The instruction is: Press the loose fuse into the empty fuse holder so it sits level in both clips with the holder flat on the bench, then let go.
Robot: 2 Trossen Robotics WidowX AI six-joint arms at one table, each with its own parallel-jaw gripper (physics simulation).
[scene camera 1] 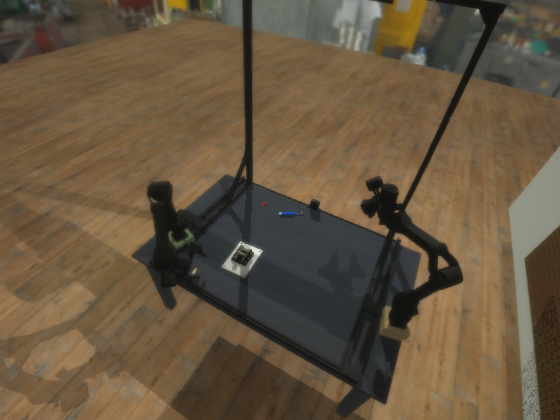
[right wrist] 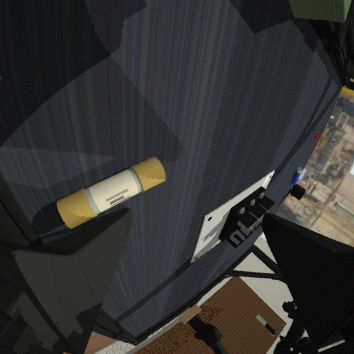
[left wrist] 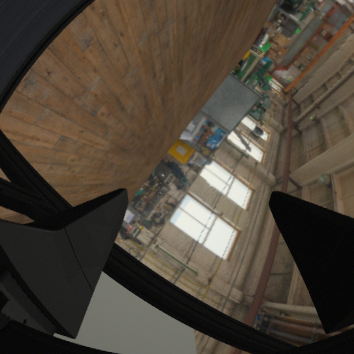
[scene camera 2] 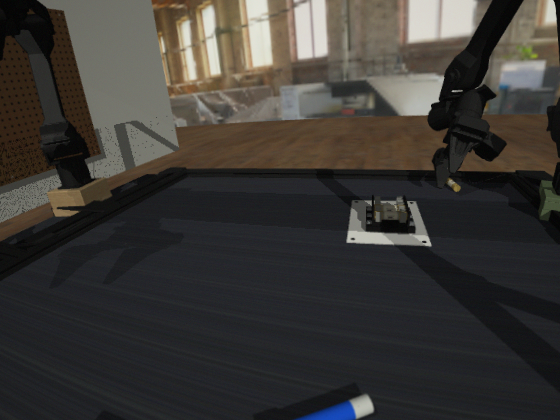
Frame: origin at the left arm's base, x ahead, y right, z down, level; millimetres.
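Where they show: left gripper, fingertip midpoint: (scene camera 1: 377,188) (left wrist: 200,197); right gripper, fingertip midpoint: (scene camera 1: 203,265) (right wrist: 198,218) (scene camera 2: 445,180); left arm's base, origin of the base link: (scene camera 1: 397,319) (right wrist: 191,317) (scene camera 2: 77,184); right arm's base, origin of the base link: (scene camera 1: 179,235).
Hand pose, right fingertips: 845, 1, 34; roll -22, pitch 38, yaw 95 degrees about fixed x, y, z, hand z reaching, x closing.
Things, the pixels of their top centre, and the offset from my right fingertips, as dx, dy, dz. "*": a spot on its surface instead.
- fuse, middle of its top: (right wrist: 118,199) (scene camera 2: 452,181) (scene camera 1: 193,272) +32, -37, +15
- blue screwdriver, middle of its top: (right wrist: 296,180) (scene camera 1: 291,212) -281, +483, +15
- small red piece, middle of its top: (right wrist: 318,135) (scene camera 1: 264,203) -114, +504, +20
- small black block, surface spot: (right wrist: 298,191) (scene camera 1: 312,204) * -378, +566, -5
The fuse (scene camera 1: 195,271) (scene camera 2: 453,185) (right wrist: 112,192), cream with brass-coloured ends, lies on the dark bench near the right arm's base. The black fuse holder (scene camera 1: 243,254) (scene camera 2: 390,215) (right wrist: 246,217) stands upright on a white plate (scene camera 2: 360,239) (right wrist: 202,240); its grey clips hold no fuse. My right gripper (scene camera 1: 202,267) (scene camera 2: 446,180) (right wrist: 198,218) is open and empty, low over the bench. In the right wrist view the fuse shows mostly above the left-hand fingertip, not between the fingers. My left gripper (scene camera 1: 366,195) (left wrist: 200,197) is open and empty, raised high, away from the fuse and holder.
A blue screwdriver (scene camera 1: 289,213) (scene camera 2: 330,412) (right wrist: 297,175), a small red piece (scene camera 1: 264,204) (right wrist: 318,135) and a small black block (scene camera 1: 314,204) (right wrist: 298,191) are near the bench's far edge in scene camera 1. Black frame posts (scene camera 1: 248,100) rise at the bench's sides.
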